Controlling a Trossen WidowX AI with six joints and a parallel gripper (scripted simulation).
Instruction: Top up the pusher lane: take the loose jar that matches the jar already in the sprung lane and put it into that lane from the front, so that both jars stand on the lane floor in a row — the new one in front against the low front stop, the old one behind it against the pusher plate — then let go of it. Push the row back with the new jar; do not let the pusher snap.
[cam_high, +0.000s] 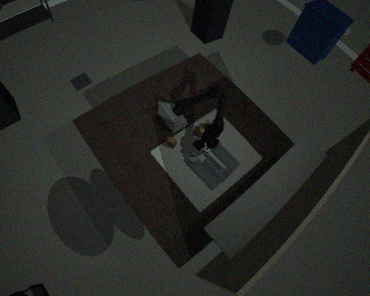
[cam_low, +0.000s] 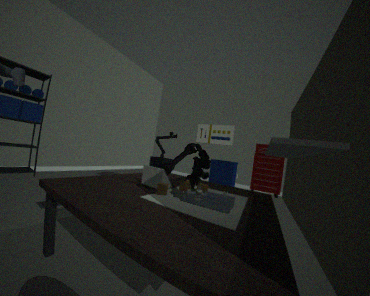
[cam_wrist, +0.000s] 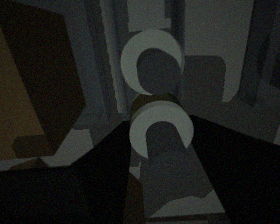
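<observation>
My gripper tip is 17 cm short of the grey lane fixture and 3 cm above it. Round my gripper tip: pale pusher plate: 15 cm ahead, 1 cm to the right.
</observation>
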